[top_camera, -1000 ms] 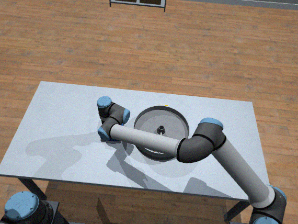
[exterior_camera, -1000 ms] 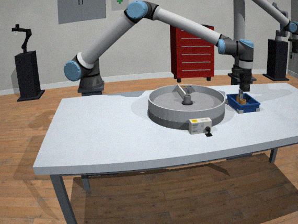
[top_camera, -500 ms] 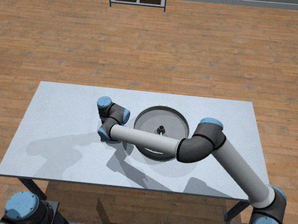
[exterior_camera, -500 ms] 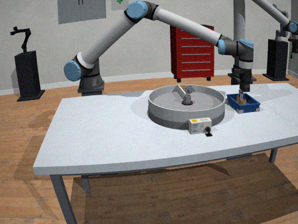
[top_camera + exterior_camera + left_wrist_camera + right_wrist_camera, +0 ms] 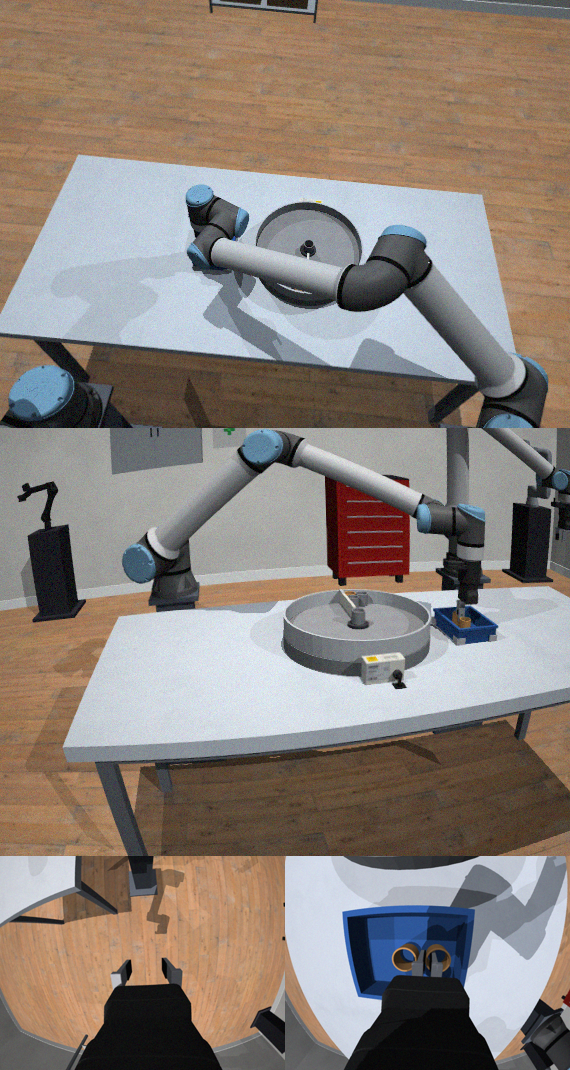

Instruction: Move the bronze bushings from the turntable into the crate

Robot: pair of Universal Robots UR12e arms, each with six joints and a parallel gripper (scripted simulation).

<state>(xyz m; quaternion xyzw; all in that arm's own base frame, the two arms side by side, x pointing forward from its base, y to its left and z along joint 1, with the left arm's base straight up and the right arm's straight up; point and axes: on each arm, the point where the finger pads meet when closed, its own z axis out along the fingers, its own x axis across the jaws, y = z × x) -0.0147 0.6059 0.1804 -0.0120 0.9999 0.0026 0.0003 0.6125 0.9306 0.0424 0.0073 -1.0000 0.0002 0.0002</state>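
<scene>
Right now my right hand is 30 mm short of the blue crate and 20 mm above it.
</scene>
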